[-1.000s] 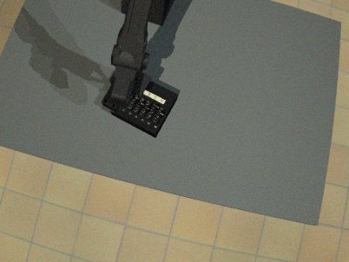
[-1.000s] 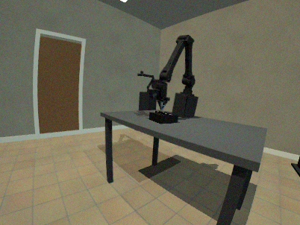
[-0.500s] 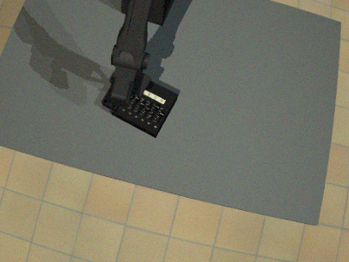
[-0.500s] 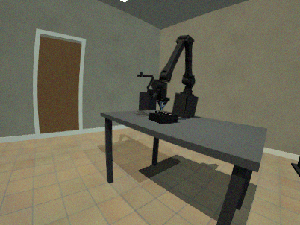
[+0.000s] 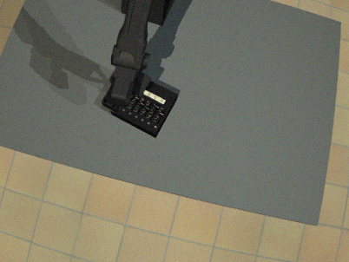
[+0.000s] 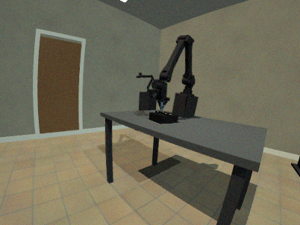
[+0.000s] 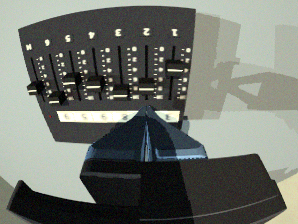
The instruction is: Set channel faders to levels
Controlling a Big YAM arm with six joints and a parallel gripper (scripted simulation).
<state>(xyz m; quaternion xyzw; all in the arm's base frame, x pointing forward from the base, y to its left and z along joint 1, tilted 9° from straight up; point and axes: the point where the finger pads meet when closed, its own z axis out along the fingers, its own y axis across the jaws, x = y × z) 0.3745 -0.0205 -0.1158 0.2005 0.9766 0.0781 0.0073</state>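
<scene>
Now: the fader cap 1 20 mm ahead of my hand, 30 mm to the right of it and 20 mm below it. Also, from my hand: master fader cap (60 mm ahead, 90 mm to the left, 20 mm below); fader cap 4 (40 mm ahead, 30 mm to the left, 20 mm below); fader cap 5 (50 mm ahead, 50 mm to the left, 20 mm below).
</scene>
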